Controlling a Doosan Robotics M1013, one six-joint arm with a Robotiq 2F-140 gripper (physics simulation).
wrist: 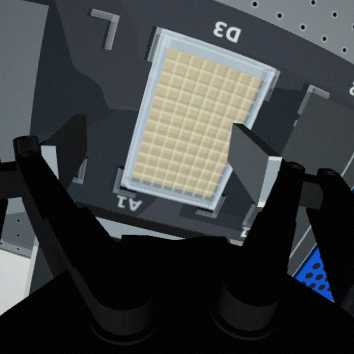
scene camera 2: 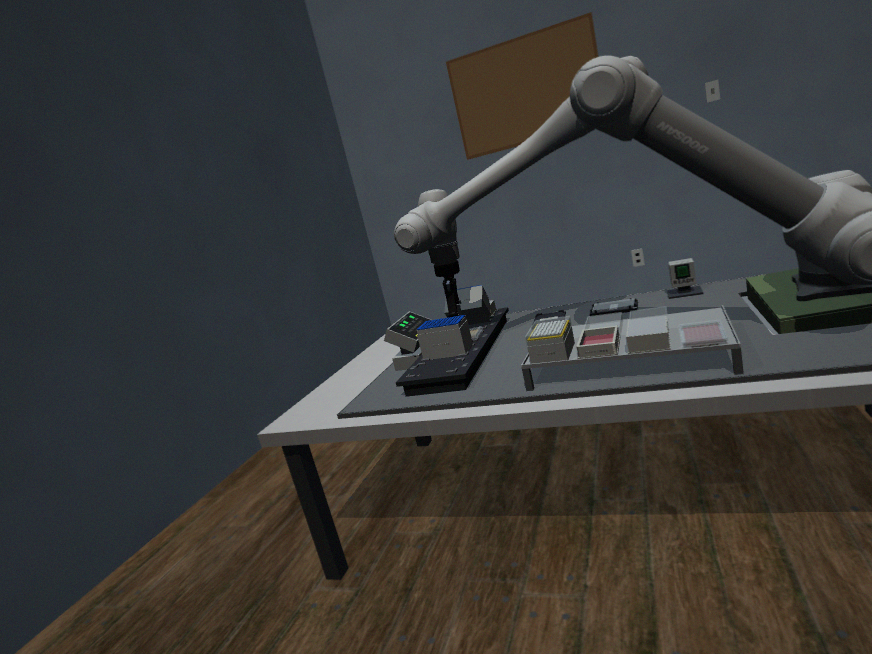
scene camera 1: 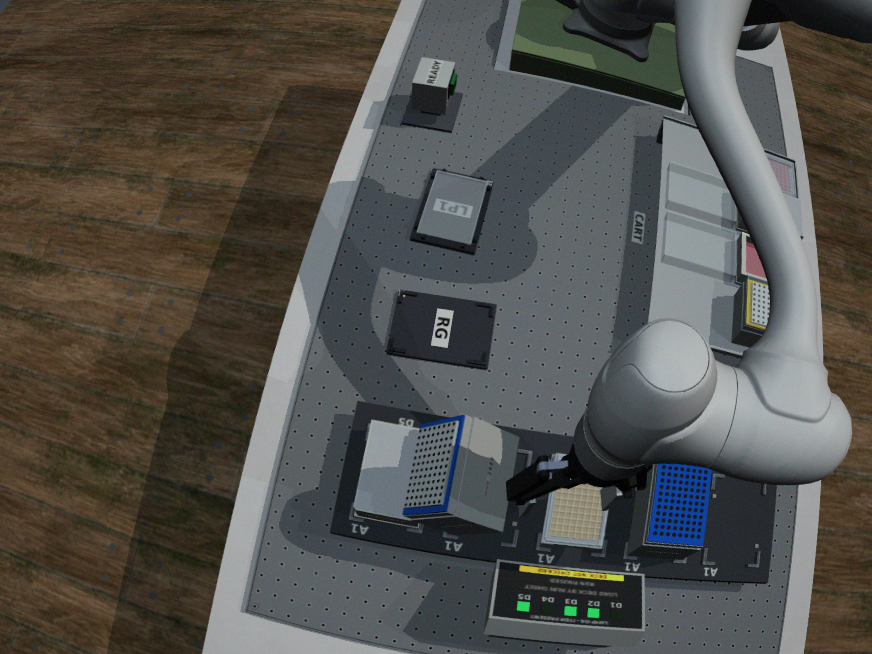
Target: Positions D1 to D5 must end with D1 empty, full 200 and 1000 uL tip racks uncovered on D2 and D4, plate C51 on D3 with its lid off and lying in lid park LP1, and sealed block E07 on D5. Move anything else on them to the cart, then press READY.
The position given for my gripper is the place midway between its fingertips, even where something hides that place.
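Note:
My gripper (scene camera 1: 563,504) is open, and it touches a tan well plate (scene camera 1: 574,517). I see the same gripper (wrist: 159,137) again, and in scene camera 2 there is my gripper (scene camera 2: 458,330) as well, while the wrist view also shows me the plate (wrist: 195,90). A cart (scene camera 1: 706,303) is here too, and scene camera 2 gives me another look at the cart (scene camera 2: 674,320). Besides these I find an RG pad (scene camera 1: 429,327), a LP1 lid-park pad (scene camera 1: 422,238) and a box with green button (scene camera 1: 434,105).

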